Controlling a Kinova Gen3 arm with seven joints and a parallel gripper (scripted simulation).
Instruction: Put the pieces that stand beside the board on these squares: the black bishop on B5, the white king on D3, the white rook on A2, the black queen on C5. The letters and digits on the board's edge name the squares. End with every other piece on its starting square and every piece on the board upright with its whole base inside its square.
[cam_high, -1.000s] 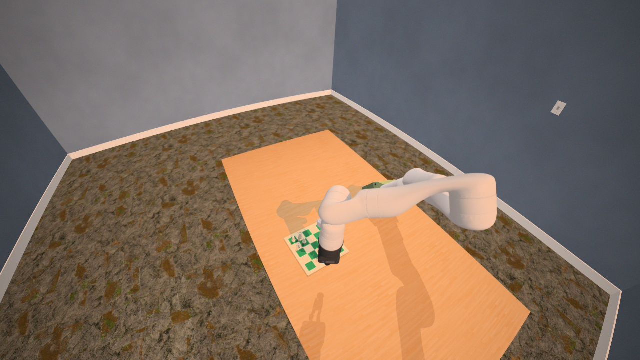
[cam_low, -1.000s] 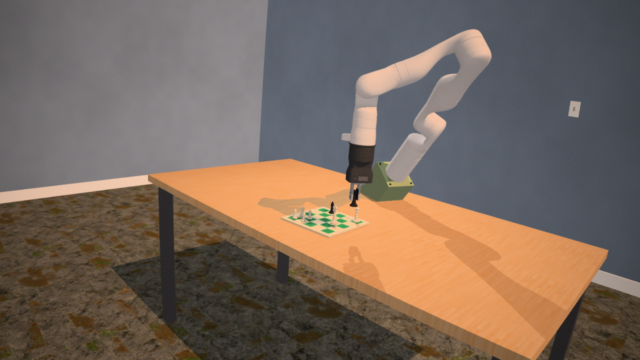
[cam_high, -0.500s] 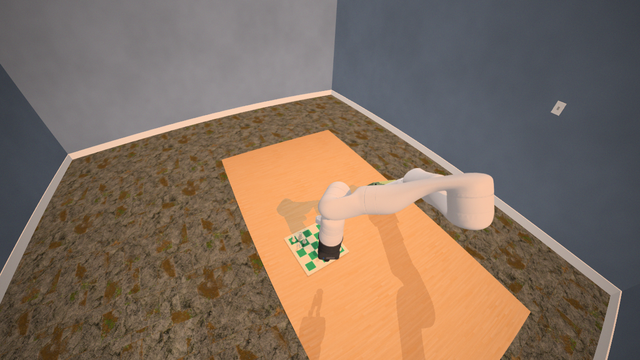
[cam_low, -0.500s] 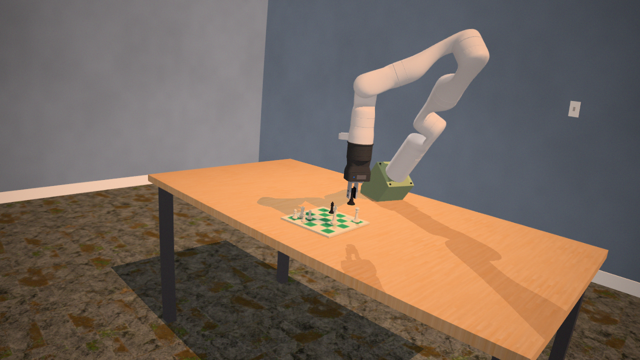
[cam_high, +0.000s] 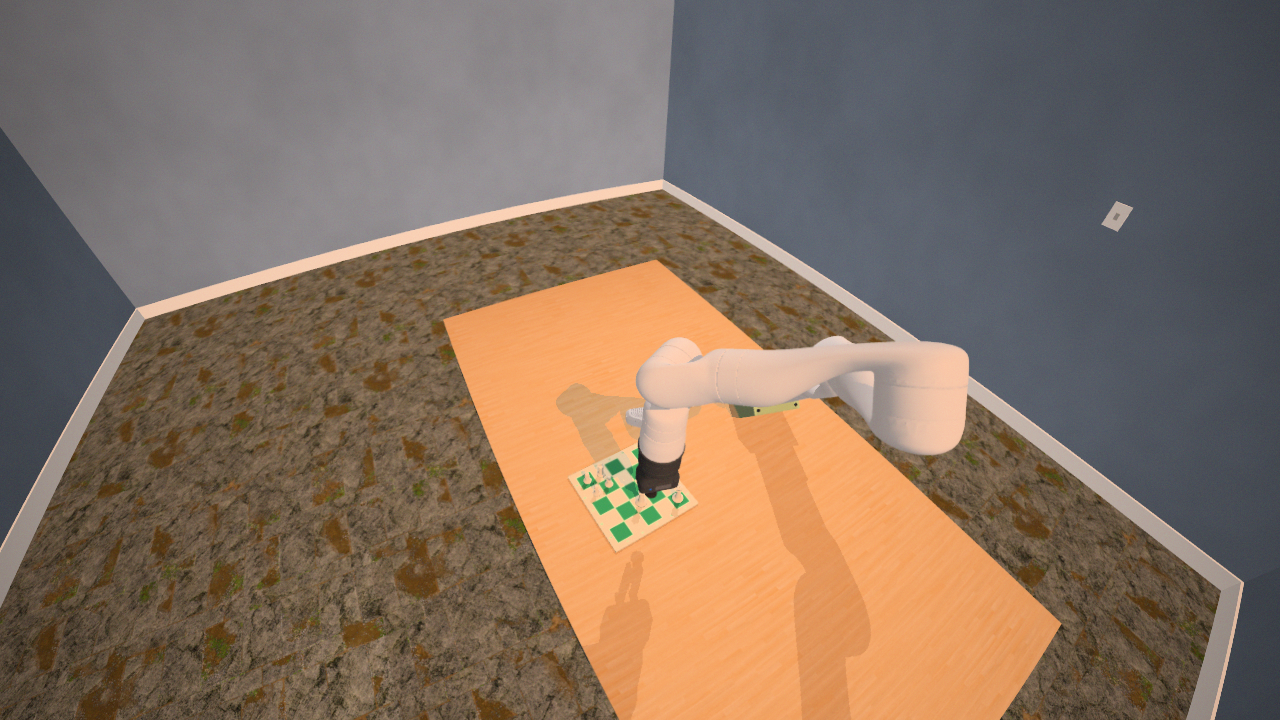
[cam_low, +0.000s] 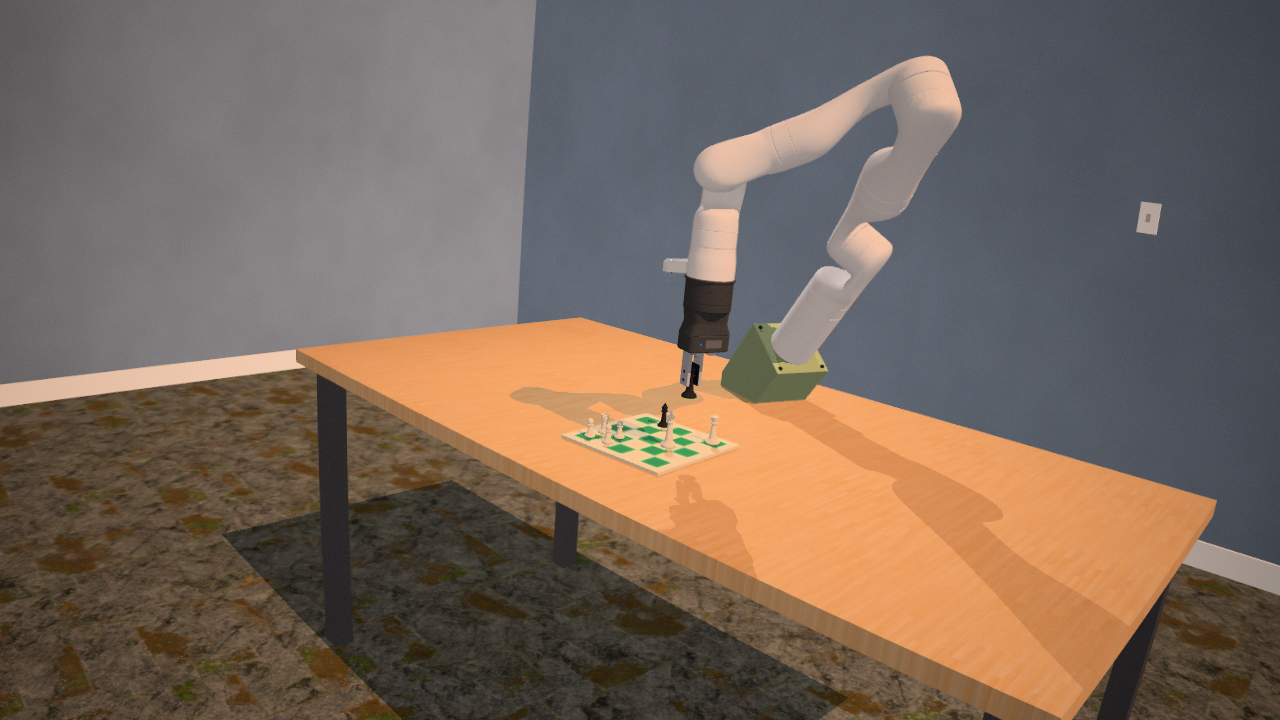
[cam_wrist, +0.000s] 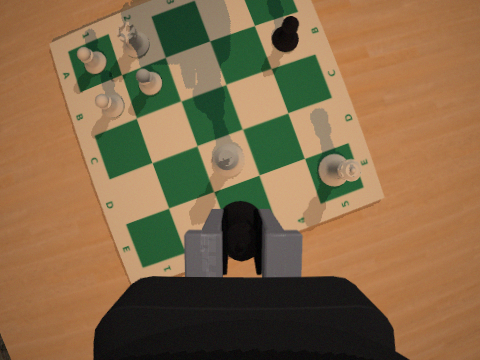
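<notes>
Right now my hand is 6 cm past the black bishop, 12 cm to the left of it and 11 cm above it. Also, from my hand: white king (4 cm to the right, 10 cm below); then chessboard (1 cm ahead, 8 cm to the right, 14 cm below); then black queen (1 cm below).
</notes>
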